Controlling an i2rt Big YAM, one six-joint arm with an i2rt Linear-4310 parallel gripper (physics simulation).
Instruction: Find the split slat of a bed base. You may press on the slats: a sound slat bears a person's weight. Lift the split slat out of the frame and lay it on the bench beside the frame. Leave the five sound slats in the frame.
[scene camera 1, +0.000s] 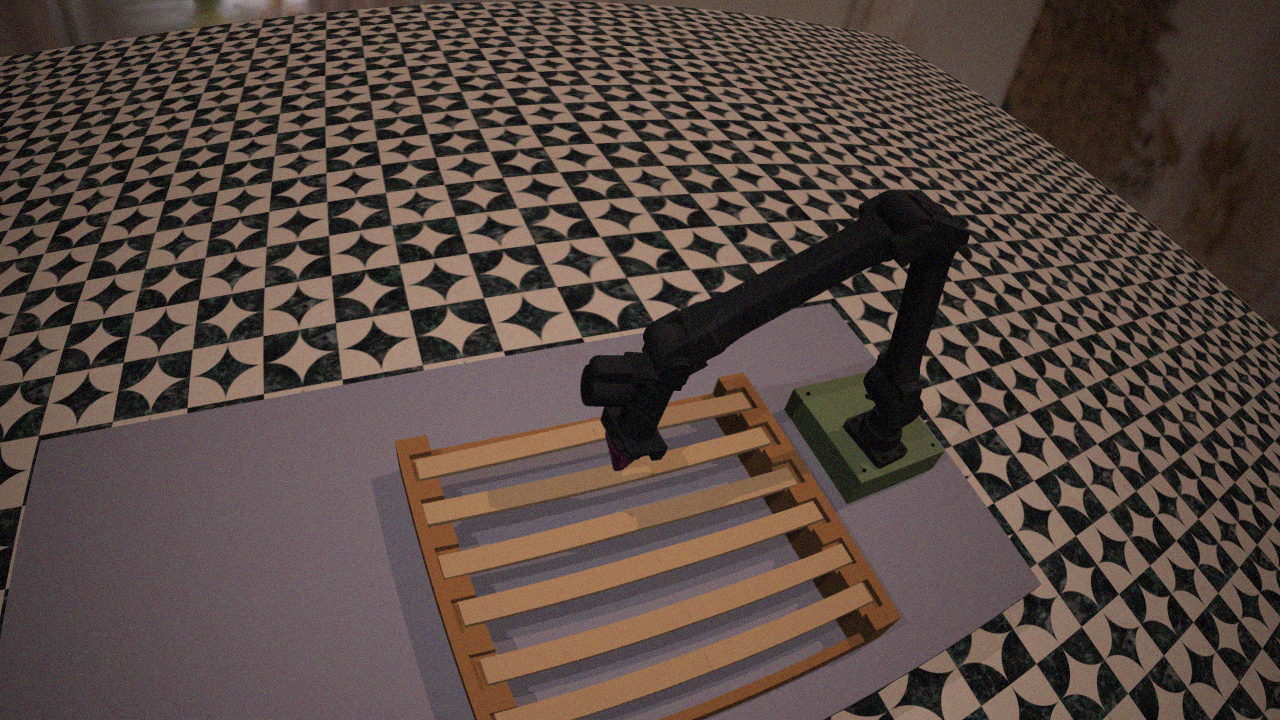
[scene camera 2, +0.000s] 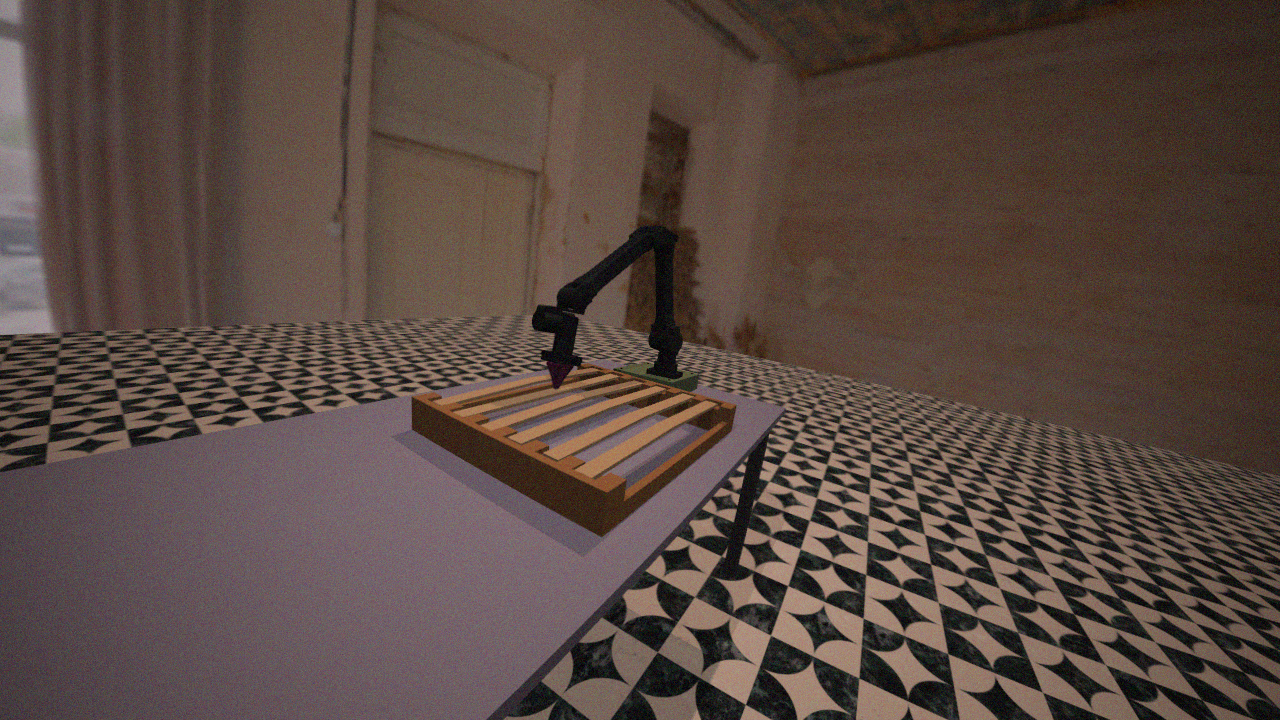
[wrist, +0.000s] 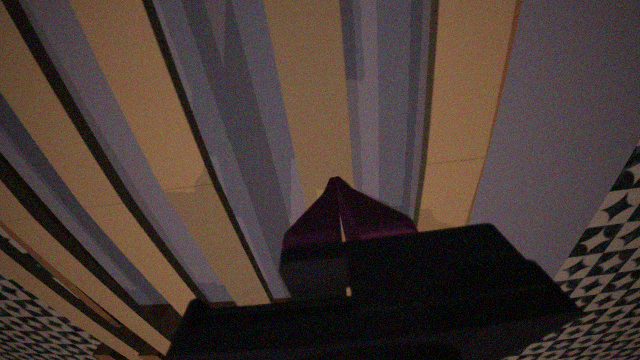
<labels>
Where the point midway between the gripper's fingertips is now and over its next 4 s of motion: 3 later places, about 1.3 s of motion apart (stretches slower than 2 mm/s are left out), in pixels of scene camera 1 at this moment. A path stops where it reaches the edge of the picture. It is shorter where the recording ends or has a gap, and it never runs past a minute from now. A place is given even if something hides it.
The gripper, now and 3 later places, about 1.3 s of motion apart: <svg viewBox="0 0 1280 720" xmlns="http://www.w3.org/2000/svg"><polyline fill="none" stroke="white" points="617,469 598,421 618,477 646,498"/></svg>
</labels>
